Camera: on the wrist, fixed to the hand. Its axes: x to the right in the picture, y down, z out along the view.
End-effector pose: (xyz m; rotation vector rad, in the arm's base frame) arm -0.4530 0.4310 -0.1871 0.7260 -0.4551 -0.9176
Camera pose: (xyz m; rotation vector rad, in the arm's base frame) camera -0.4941 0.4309 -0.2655 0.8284 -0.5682 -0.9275
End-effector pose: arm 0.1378 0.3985 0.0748 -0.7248 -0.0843 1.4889
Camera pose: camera 0.2172 0.3707 0.1022 -0.5713 -0.0308 1.4882
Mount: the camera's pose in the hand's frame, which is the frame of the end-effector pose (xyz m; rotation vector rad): -0.0263 -0.0801 -0.0270 0.1359 -0.0573 -0.0126
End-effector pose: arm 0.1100 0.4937 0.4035 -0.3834 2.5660 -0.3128
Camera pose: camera 0.1341 0.4315 0.4617 -0.3531 2.4706 -0.4711
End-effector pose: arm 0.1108 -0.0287 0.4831 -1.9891 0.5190 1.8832
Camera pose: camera 0.1724 0.0284 0.5111 -1.8425 0.6002 1.8400
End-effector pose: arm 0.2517 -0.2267 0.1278 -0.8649 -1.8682 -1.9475
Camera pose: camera 0.2182 -0.2496 0.0491 -0.8781 -2.0165 -1.7962
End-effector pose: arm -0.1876 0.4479 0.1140 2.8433 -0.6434 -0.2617
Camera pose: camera -0.1728 0.5347 0.1235 2.9801 -0.6794 -0.3140
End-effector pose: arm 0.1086 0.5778 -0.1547 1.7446 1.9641 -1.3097
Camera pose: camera 0.0561 0.5862 -0.0839 1.7350 1.8988 -1.5126
